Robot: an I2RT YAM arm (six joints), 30 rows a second.
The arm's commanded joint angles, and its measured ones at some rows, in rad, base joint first. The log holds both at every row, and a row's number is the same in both.
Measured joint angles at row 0: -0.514 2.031 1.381 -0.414 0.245 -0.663
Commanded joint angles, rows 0 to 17: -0.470 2.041 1.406 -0.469 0.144 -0.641; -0.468 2.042 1.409 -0.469 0.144 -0.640; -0.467 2.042 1.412 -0.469 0.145 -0.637; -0.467 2.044 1.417 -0.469 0.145 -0.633; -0.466 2.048 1.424 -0.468 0.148 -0.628; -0.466 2.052 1.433 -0.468 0.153 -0.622; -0.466 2.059 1.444 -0.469 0.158 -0.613; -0.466 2.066 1.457 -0.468 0.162 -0.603; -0.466 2.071 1.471 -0.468 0.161 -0.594; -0.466 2.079 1.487 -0.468 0.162 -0.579; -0.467 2.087 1.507 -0.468 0.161 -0.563; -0.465 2.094 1.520 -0.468 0.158 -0.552; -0.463 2.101 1.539 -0.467 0.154 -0.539; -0.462 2.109 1.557 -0.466 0.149 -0.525; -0.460 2.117 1.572 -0.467 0.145 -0.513; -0.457 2.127 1.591 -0.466 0.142 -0.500; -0.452 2.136 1.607 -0.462 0.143 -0.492; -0.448 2.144 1.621 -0.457 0.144 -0.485
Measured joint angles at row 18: -0.473 2.121 1.551 -0.495 0.207 -0.533
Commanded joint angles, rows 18 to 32: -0.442 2.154 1.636 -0.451 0.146 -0.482; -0.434 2.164 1.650 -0.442 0.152 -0.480; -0.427 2.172 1.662 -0.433 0.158 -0.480; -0.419 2.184 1.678 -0.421 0.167 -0.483; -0.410 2.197 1.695 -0.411 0.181 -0.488; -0.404 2.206 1.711 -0.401 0.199 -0.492; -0.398 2.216 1.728 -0.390 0.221 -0.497; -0.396 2.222 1.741 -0.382 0.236 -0.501; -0.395 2.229 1.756 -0.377 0.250 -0.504; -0.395 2.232 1.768 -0.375 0.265 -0.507; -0.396 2.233 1.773 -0.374 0.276 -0.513; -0.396 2.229 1.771 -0.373 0.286 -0.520; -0.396 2.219 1.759 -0.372 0.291 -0.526; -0.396 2.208 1.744 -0.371 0.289 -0.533; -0.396 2.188 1.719 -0.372 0.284 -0.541
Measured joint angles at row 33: -0.389 2.230 1.723 -0.409 0.256 -0.522
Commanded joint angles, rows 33 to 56: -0.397 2.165 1.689 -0.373 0.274 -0.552; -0.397 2.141 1.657 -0.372 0.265 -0.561; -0.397 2.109 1.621 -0.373 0.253 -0.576; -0.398 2.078 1.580 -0.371 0.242 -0.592; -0.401 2.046 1.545 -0.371 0.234 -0.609; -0.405 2.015 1.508 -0.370 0.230 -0.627; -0.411 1.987 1.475 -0.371 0.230 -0.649; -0.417 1.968 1.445 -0.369 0.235 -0.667; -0.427 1.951 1.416 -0.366 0.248 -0.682; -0.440 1.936 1.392 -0.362 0.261 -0.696; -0.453 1.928 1.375 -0.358 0.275 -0.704; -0.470 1.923 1.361 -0.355 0.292 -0.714; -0.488 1.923 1.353 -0.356 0.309 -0.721; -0.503 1.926 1.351 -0.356 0.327 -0.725; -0.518 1.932 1.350 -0.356 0.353 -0.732; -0.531 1.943 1.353 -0.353 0.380 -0.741; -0.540 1.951 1.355 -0.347 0.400 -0.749; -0.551 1.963 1.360 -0.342 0.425 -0.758; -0.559 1.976 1.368 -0.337 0.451 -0.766; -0.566 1.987 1.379 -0.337 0.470 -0.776; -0.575 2.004 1.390 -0.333 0.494 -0.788; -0.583 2.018 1.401 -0.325 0.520 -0.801; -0.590 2.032 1.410 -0.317 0.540 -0.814; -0.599 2.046 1.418 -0.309 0.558 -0.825
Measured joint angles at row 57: -0.588 2.005 1.386 -0.345 0.470 -0.779
